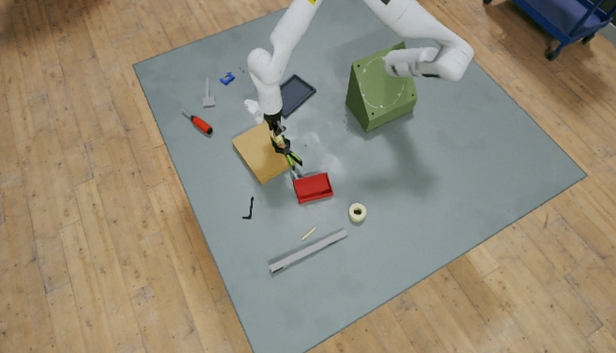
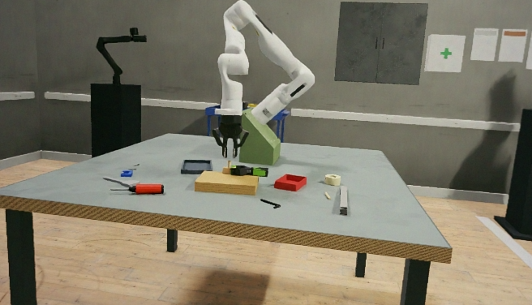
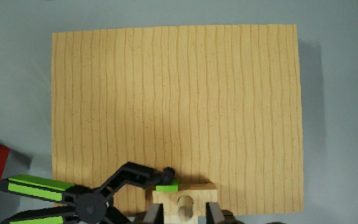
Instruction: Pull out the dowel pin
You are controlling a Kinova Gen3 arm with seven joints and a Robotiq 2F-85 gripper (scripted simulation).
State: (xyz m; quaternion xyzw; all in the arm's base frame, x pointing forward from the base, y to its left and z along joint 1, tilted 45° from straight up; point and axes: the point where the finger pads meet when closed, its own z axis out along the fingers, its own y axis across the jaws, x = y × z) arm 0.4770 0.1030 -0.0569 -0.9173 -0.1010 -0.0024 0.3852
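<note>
The dowel pin is 50 mm below my hand. From my hand the other things lie so: small wooden block: 70 mm below; then bench board: 80 mm below, 50 mm ahead, 20 mm to the left; then red tray: 220 mm to the left, 100 mm below, 50 mm behind.
</note>
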